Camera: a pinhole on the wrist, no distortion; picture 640 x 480 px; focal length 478.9 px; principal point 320.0 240.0 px. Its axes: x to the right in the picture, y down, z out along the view. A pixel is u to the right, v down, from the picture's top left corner.
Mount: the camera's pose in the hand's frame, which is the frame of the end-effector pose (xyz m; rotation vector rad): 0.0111 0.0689 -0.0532 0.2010 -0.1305 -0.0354
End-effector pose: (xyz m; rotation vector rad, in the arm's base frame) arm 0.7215 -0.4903 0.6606 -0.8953 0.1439 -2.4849
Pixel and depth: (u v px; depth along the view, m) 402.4 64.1 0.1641
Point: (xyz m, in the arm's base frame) 0.7620 -0.4709 0.7519
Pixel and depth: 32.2 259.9 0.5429
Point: 1.2492 -0.2767 0.7823
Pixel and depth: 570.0 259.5 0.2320
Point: 0.7838 -0.5497 0.8587
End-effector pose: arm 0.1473 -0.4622 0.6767 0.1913 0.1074 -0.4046
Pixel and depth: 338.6 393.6 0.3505
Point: 0.1938 -0.4204 1.0016
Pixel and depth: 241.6 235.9 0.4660
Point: 0.0480 -0.5150 1.0707
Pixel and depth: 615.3 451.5 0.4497
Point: 0.4528 -0.4986 1.1181
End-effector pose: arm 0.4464 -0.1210 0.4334 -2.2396 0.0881 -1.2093
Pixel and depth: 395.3 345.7 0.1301
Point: 0.5337 -0.1462 0.3736
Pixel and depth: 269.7 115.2 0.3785
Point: 0.6048 0.1218 0.3053
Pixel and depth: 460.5 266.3 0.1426
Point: 0.5481 -0.1276 0.3959
